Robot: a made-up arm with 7 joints. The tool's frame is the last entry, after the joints.
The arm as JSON. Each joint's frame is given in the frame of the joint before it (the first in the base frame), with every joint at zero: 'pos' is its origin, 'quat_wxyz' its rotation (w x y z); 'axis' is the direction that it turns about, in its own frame. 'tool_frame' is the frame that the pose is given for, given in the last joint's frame.
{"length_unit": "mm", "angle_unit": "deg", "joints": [
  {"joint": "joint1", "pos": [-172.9, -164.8, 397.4], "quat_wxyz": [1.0, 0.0, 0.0, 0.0], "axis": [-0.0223, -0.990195, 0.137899]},
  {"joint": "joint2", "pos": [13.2, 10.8, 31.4], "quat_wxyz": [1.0, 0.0, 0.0, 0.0], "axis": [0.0, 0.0, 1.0]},
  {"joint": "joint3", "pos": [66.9, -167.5, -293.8], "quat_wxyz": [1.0, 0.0, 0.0, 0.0], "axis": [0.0, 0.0, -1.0]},
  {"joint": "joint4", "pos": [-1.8, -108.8, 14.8], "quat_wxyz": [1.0, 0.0, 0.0, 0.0], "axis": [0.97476, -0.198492, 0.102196]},
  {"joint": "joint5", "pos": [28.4, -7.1, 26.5], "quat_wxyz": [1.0, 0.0, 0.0, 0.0], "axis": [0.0, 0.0, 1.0]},
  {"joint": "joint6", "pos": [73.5, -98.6, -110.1], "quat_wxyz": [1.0, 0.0, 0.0, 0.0], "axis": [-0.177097, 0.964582, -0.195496]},
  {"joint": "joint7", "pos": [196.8, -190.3, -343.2], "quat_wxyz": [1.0, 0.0, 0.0, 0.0], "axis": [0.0, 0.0, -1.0]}
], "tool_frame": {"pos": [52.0, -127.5, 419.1], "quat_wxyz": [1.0, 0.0, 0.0, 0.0]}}
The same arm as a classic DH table. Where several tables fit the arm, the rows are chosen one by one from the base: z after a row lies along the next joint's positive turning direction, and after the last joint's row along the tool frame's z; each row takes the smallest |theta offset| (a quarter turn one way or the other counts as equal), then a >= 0, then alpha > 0; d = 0 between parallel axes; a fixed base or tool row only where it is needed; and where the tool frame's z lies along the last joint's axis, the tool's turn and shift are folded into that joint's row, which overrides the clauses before.
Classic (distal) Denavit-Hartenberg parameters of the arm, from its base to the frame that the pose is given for. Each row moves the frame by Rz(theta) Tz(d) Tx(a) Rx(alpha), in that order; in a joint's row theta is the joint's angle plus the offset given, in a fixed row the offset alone. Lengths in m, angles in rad.
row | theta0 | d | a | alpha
base (fixed) | -0.0225 | 0.3739 | -0.1691 | 1.4325
joint1 | 0.0000 | 0.1591 | 0.0130 | -1.4325
joint2 | -1.1683 | 0.0000 | 0.1804 | 3.1416
joint3 | 0.5809 | 0.2481 | 0.1070 | 1.6732
joint4 | 0.0000 | 0.0495 | 0.0013 | 1.4684
joint5 | -1.1883 | -0.1086 | -0.0545 | 1.7676
joint6 | 0.0000 | -0.3395 | -0.1592 | 1.3740
joint7 | 1.3651 | 0.0000 | -0.1377 | 3.1416
tool (fixed) | -1.9580 | 0.0315 | 0.0000 | 0.0000

